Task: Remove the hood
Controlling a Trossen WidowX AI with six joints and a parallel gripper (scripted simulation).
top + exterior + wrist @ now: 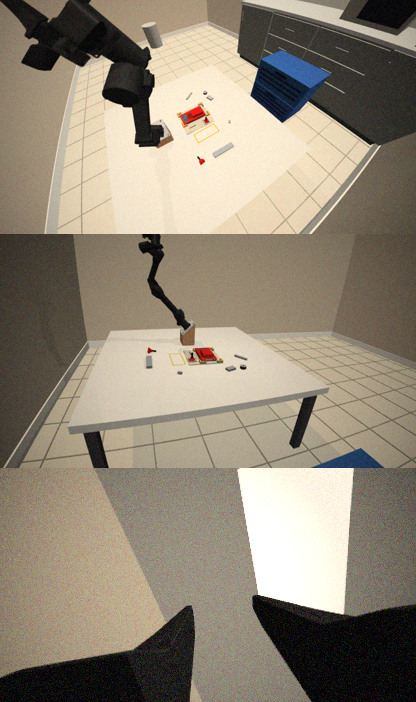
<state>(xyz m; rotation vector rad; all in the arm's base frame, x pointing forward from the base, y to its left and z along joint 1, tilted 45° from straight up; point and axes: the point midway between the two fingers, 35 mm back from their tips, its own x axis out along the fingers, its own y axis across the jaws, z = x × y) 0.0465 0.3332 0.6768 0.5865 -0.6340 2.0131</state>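
The red hood is 280 mm ahead of my gripper tip, 320 mm to the left of it and 840 mm below it. The rest, counted from my gripper tip: dark ring 460 mm ahead, 510 mm to the left, 870 mm below; long grey bar 300 mm ahead, 60 mm to the right, 870 mm below.
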